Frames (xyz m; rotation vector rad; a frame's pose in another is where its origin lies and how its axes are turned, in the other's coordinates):
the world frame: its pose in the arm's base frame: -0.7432 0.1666 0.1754 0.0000 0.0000 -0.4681
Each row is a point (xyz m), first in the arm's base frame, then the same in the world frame.
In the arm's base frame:
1: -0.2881 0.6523 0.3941
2: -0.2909 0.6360 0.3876
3: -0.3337 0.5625 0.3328
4: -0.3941 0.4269 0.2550
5: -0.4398 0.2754 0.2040
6: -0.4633 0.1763 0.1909
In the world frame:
1: 0.1870 0.6388 0.2187
2: 0.1919 0.6230 0.2122
3: 0.1868 0.5381 0.1574
4: 0.1941 0.3898 0.0796
5: 0.2217 0.2340 0.0286
6: 0.2454 0.1349 0.0155

